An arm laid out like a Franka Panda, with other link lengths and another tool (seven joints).
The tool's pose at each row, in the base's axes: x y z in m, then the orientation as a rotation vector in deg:
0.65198 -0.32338 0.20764 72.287 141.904 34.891
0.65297 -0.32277 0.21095 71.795 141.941 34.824
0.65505 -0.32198 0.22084 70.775 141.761 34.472
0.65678 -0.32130 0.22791 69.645 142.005 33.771
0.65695 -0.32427 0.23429 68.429 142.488 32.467
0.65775 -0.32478 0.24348 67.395 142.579 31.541
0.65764 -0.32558 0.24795 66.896 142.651 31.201
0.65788 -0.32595 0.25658 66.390 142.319 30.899
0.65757 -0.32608 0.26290 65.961 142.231 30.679
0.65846 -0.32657 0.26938 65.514 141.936 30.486
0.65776 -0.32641 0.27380 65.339 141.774 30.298
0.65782 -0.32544 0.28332 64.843 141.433 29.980
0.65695 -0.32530 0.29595 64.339 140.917 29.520
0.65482 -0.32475 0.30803 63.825 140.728 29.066
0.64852 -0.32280 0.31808 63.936 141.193 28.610
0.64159 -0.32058 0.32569 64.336 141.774 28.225
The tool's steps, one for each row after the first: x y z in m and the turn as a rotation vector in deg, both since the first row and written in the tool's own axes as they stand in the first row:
-0.00029 0.00264 -0.00229 -0.084 -0.100 -0.351
-0.00151 0.00938 -0.00976 -0.275 -0.606 -1.077
-0.00243 0.01443 -0.01497 -0.101 -0.959 -1.988
-0.00539 0.01614 -0.02113 0.488 -1.412 -3.077
-0.00689 0.02096 -0.02886 0.744 -1.955 -3.938
-0.00779 0.02267 -0.03297 0.826 -2.143 -4.342
-0.00882 0.02690 -0.04043 0.689 -2.635 -4.696
-0.00918 0.02974 -0.04608 0.649 -2.881 -5.016
-0.01053 0.03330 -0.05142 0.488 -3.282 -5.320
-0.01030 0.03508 -0.05552 0.463 -3.528 -5.450
-0.01020 0.04034 -0.06352 0.335 -4.031 -5.802
-0.01045 0.04604 -0.07482 0.196 -4.741 -6.160
-0.00961 0.05082 -0.08610 0.215 -5.186 -6.565
-0.00510 0.05245 -0.09712 0.722 -5.002 -6.609
0.00016 0.05257 -0.10624 1.322 -4.642 -6.452

